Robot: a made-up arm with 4 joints.
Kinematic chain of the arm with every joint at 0, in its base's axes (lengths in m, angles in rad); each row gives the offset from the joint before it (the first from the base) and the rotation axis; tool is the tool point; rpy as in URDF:
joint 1: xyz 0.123 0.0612 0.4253 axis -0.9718 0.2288 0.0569
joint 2: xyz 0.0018 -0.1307 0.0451 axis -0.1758 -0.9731 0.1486
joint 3: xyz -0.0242 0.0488 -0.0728 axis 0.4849 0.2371 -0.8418
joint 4: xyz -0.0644 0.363 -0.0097 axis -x
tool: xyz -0.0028 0.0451 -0.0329 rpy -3.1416 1.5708 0
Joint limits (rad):
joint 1: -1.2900..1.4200
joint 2: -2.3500..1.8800
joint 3: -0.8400..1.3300
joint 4: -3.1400..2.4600
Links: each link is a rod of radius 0.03 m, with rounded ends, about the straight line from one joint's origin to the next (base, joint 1, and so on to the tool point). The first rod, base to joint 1, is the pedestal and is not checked.
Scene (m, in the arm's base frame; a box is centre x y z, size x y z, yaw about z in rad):
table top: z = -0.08
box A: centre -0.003 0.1 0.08 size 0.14 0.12 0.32 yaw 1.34
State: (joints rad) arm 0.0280 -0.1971 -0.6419 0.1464
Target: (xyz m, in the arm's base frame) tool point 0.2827 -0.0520 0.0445
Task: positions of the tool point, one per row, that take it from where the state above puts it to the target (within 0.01 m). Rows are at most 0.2 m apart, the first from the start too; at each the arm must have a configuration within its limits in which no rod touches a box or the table.
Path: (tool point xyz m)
1: -0.0753 0.3237 0.2560
2: 0.0249 0.3671 0.2850
3: 0.1093 0.3879 0.3561
4: 0.1636 0.3784 0.4529
5: 0.1797 0.3381 0.5539
6: 0.1807 0.3814 0.4257
7: 0.1722 0.3684 0.2866
8: 0.1557 0.2977 0.1616
9: 0.1351 0.1788 0.0743
10: 0.1157 0.0305 0.0426
11: 0.1682 0.0000 0.0303
12: 0.2256 -0.0275 0.0308
13: 0.2827 -0.0520 0.0445

